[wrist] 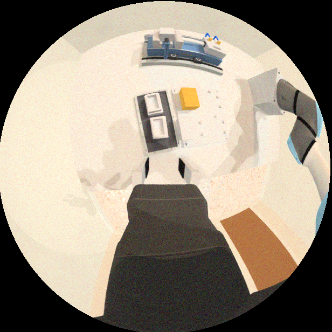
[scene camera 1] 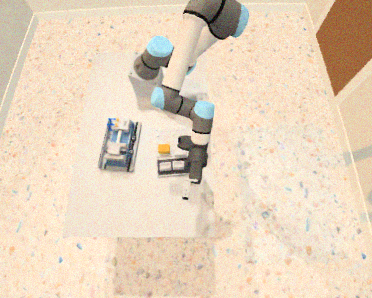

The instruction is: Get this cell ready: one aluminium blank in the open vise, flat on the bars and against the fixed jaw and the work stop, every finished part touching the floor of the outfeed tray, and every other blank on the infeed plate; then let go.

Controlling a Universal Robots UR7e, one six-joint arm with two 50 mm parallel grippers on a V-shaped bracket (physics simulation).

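Pixels of known places: arm's base, origin of the base link: (scene camera 1: 145, 68).
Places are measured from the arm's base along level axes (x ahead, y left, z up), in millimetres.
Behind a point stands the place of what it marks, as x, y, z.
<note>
The vise (scene camera 1: 120, 142) @(436, -54, -98) (wrist: 186, 51) is blue and grey. A pale aluminium blank (scene camera 1: 116, 148) @(493, -42, -42) (wrist: 166, 34) sits between its jaws; its contact with the bars, fixed jaw and work stop is too small to tell. Two pale pocketed finished parts, one (scene camera 1: 165, 165) @(513, 213, -131) (wrist: 153, 102) nearer the vise and one (scene camera 1: 178, 165) @(501, 282, -131) (wrist: 159, 127) farther off, lie on the dark floor of the outfeed tray (scene camera 1: 160, 166) @(527, 190, -117) (wrist: 165, 144) and look flat. An orange block (scene camera 1: 164, 148) @(424, 190, -113) (wrist: 189, 98) stands on the pinned infeed plate (wrist: 210, 131). My gripper (scene camera 1: 189, 190) (wrist: 164, 167) is open and empty, above and beside the outfeed tray.
The infeed plate adjoins the outfeed tray. Blue hooked fittings (scene camera 1: 113, 122) @(340, -112, -61) (wrist: 212, 37) stand at one end of the vise. The arm's grey base block (wrist: 267, 90) stands beyond the infeed plate. In the scene view the wrist and bracket cover one end of the tray.
</note>
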